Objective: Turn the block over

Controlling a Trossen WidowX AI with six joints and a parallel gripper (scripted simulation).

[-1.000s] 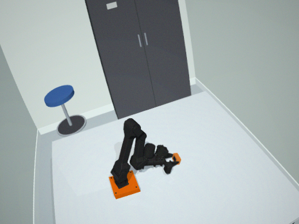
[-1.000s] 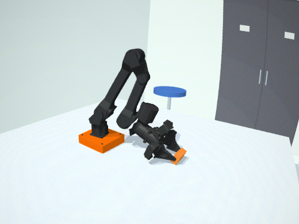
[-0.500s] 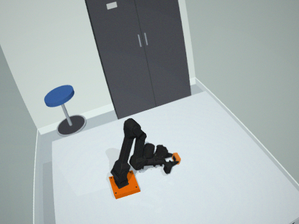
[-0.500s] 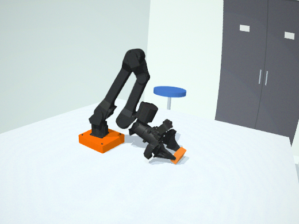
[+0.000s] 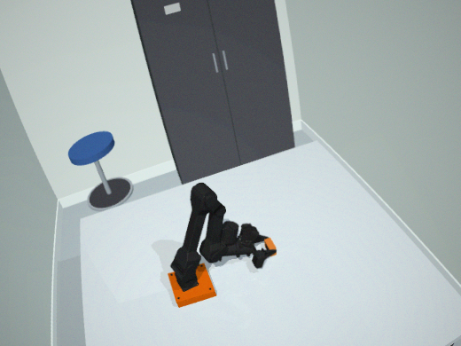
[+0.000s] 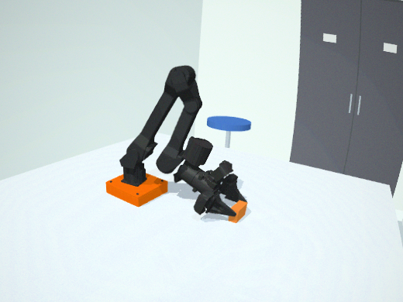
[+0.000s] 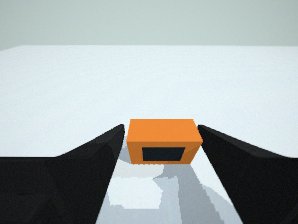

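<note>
My gripper tip is 20 mm past the orange block and 10 mm above it.
</note>
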